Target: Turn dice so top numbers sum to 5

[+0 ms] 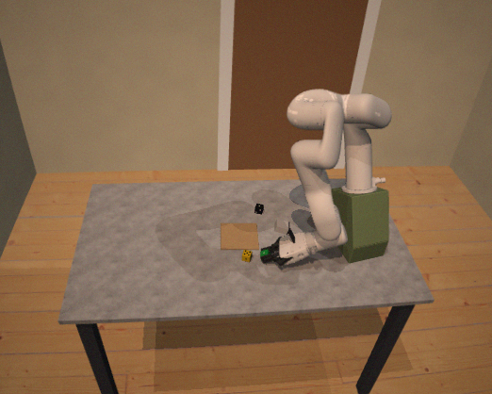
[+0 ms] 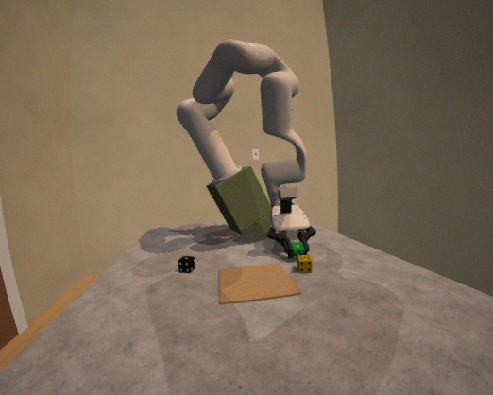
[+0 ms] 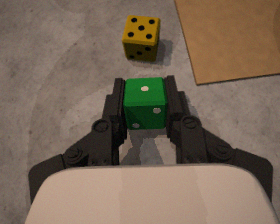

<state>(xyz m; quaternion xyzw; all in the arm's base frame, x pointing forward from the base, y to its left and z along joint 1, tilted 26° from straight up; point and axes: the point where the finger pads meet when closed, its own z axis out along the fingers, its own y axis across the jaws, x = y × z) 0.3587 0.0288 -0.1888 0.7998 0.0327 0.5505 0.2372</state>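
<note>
My hand is 10 mm short of the green die. Also, from my hand: tan mat 130 mm to the right, 80 mm ahead, 30 mm below; yellow die 70 mm ahead, 10 mm to the right, 10 mm below; black die 260 mm to the right, 20 mm behind, 10 mm below.
</note>
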